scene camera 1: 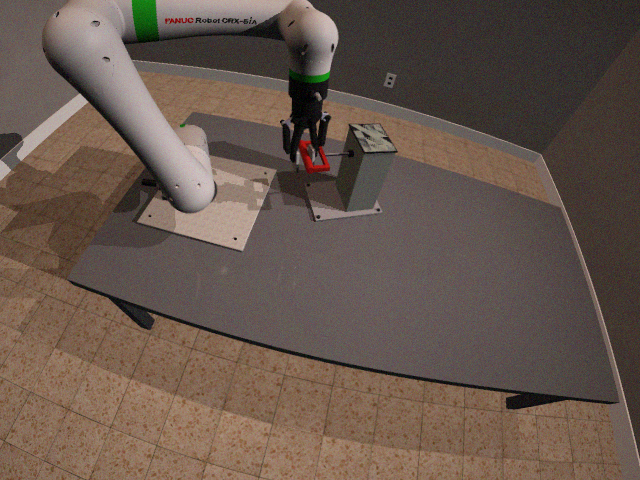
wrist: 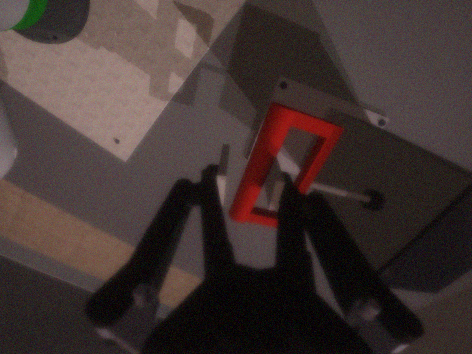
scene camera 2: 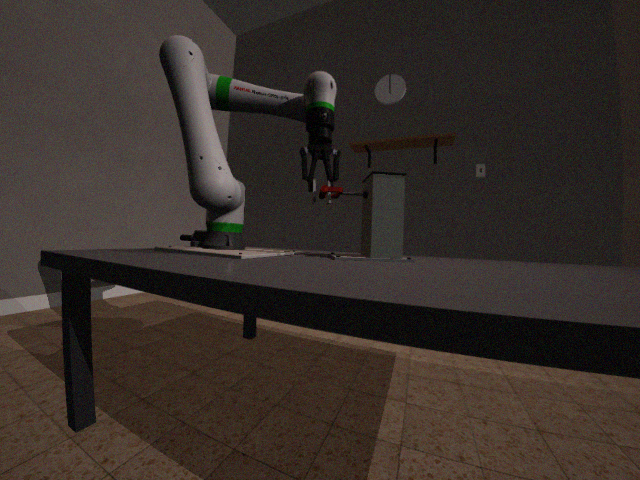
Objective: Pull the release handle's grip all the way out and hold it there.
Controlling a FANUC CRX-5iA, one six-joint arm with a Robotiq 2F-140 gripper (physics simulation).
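The release handle's red rectangular grip [scene camera 1: 323,167] [scene camera 2: 336,191] [wrist: 265,150] stands out from the grey-green housing [scene camera 1: 363,180] [scene camera 2: 387,217] [wrist: 415,165], with a length of its thin metal rod [scene camera 1: 338,153] [scene camera 2: 354,193] [wrist: 340,191] showing between them. My gripper [scene camera 1: 305,159] [scene camera 2: 321,192] [wrist: 246,158] points down and is shut around the grip's outer bar. One finger is inside the frame's opening, at the bar's inner side. The other is on the outer side, where a narrow gap to the bar shows in the wrist view. The exact finger contact is hard to see.
The housing stands on a light base plate [scene camera 1: 338,214] bolted to the grey table [scene camera 1: 413,289]. The arm's pale mounting plate [scene camera 1: 211,227] [wrist: 100,115] lies to the left of it. A wooden shelf [scene camera 2: 403,142] and a round clock [scene camera 2: 390,89] are on the wall behind.
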